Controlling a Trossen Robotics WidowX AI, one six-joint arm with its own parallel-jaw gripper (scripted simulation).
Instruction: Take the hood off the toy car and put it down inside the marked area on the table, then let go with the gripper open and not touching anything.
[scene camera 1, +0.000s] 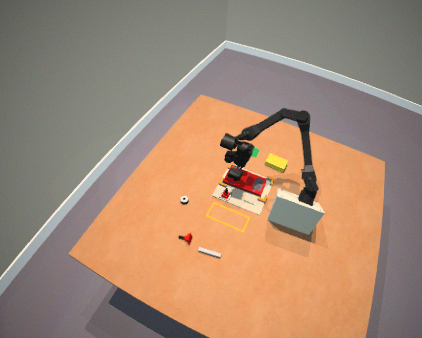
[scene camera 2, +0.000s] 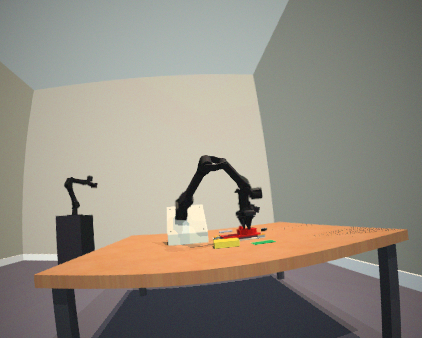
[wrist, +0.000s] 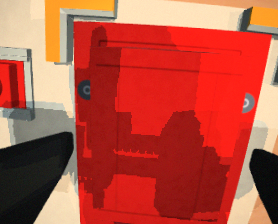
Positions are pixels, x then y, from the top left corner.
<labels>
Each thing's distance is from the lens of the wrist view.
gripper (wrist: 161, 149): 11 cm
pale base plate (wrist: 44, 43): 16 cm
</labels>
